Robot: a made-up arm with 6 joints.
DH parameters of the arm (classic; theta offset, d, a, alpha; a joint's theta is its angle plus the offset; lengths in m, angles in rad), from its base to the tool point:
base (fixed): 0 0 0 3.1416
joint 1: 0 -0.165 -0.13 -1.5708
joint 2: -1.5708 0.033 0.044 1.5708
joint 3: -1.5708 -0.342 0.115 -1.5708
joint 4: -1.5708 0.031 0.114 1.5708
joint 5: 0 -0.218 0.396 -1.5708
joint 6: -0.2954 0 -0.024 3.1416
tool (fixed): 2.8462 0.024 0 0
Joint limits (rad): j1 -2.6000..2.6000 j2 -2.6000..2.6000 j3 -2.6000..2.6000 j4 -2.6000..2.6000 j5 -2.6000..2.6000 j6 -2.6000..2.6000
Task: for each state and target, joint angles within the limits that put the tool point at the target. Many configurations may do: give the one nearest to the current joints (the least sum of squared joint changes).
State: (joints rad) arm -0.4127 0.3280 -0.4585 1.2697 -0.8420 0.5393
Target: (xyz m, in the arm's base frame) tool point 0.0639 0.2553 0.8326
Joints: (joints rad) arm -0.3323 0.5503 -0.6410 1.6432 -0.6916 0.5037
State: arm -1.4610 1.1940 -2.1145 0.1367 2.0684 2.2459
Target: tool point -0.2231 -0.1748 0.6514
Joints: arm -1.4708 0.6761 -2.0661 -0.1960 1.7837 2.1594
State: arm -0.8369 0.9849 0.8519 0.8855 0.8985 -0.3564
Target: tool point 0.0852 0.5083 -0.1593
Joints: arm -0.9994 0.6869 0.7383 0.8691 0.7725 -0.3738
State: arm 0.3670 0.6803 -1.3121 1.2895 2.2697 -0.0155
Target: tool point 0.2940 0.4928 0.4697
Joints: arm -0.0529 0.6115 -0.9777 1.4183 1.4950 -0.1806
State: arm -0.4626 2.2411 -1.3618 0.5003 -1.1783 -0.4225
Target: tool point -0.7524 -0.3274 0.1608
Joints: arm -0.2218 2.2748 -1.2455 1.1622 -0.9628 -0.5100
